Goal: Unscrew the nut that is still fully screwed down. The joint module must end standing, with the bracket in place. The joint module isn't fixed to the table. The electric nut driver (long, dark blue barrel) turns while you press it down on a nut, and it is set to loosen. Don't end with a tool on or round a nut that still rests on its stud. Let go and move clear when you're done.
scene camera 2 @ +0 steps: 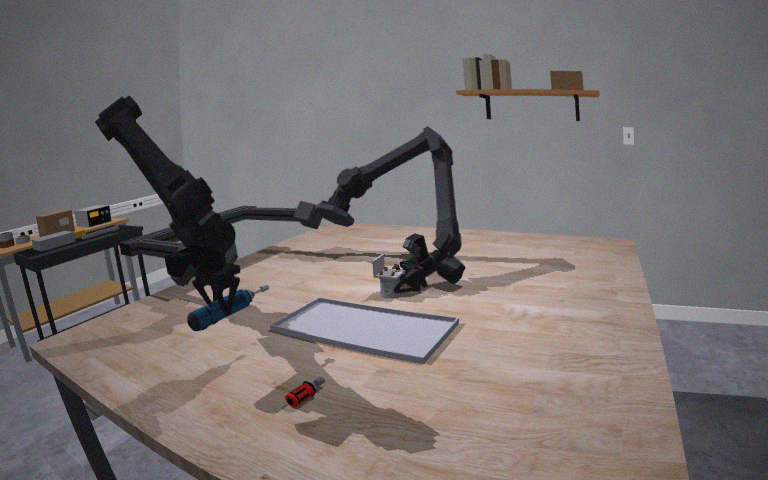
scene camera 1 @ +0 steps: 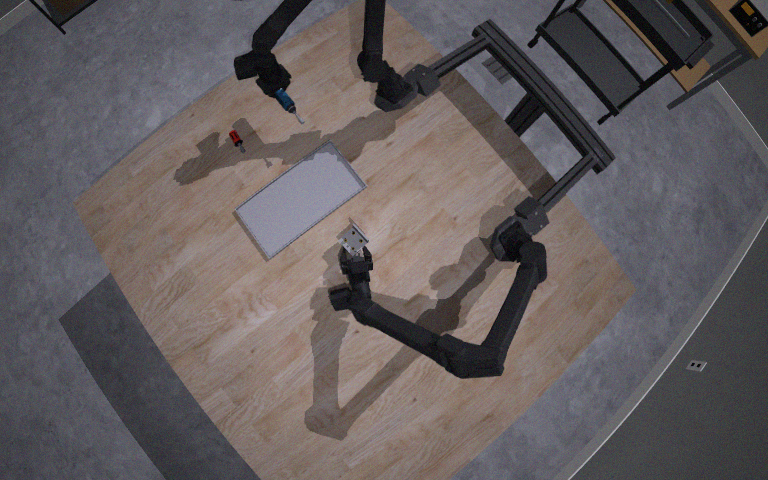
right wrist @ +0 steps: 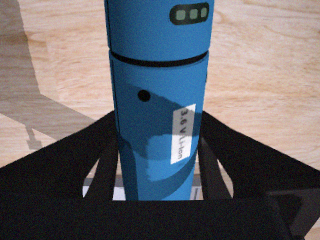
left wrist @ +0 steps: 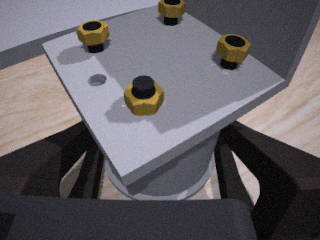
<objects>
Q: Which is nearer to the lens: the joint module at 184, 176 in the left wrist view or the nut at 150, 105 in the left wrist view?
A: The nut.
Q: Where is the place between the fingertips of the left gripper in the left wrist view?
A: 159, 121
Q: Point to a blue nut driver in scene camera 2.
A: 200, 319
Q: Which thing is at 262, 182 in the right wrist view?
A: The right gripper.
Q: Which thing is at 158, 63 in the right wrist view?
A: A blue nut driver.
</objects>
